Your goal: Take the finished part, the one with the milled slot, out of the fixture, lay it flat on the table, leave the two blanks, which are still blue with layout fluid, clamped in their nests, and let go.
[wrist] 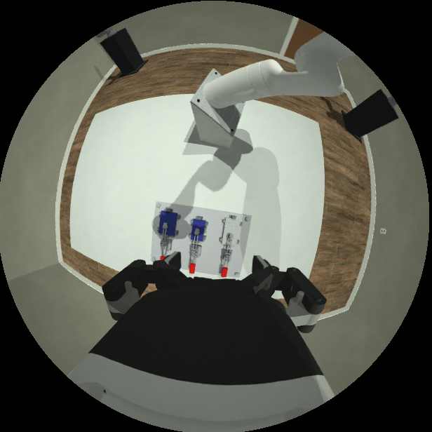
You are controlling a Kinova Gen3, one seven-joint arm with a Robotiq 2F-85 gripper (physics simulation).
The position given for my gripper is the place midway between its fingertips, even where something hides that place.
I see my gripper (216, 261) and a fixture plate (209, 261).
